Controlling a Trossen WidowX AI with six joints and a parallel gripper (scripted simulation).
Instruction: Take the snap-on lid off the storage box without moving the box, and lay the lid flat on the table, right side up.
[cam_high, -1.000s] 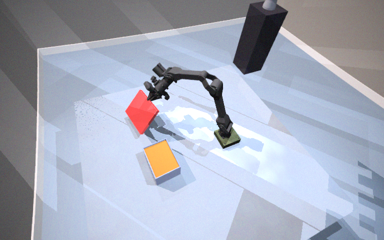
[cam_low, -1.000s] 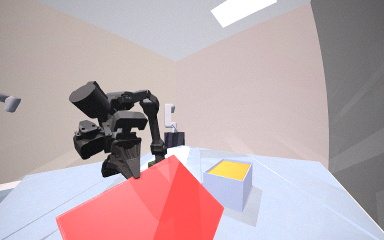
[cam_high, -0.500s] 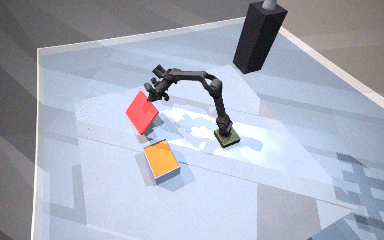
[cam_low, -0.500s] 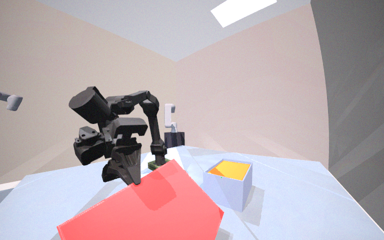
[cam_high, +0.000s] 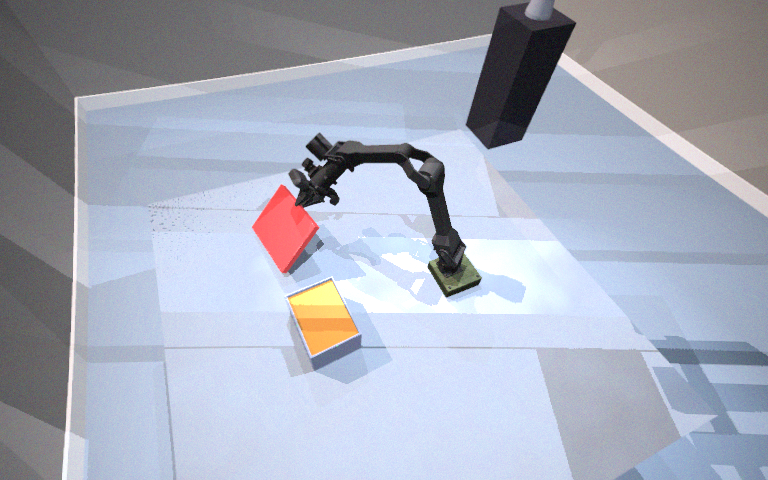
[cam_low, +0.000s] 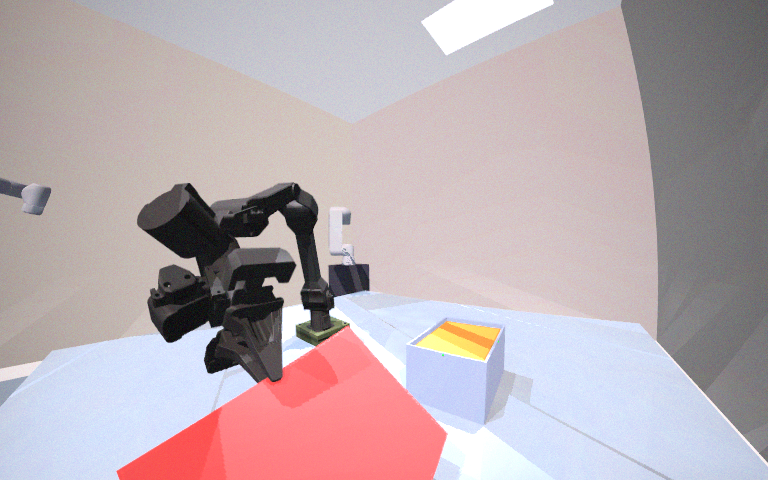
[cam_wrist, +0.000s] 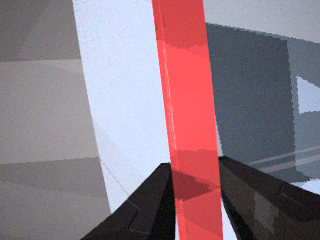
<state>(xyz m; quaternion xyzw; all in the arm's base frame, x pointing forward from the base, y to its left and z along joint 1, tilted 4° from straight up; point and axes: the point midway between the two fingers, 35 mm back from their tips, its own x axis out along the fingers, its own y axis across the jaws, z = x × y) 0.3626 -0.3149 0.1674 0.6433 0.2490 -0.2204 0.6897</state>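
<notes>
Now: gripper tip 60 mm short of the red lid, 20 mm to the right of it and 50 mm above it. Also, from my gripper tip: box 40 mm ahead, 350 mm to the left, 100 mm below.
</notes>
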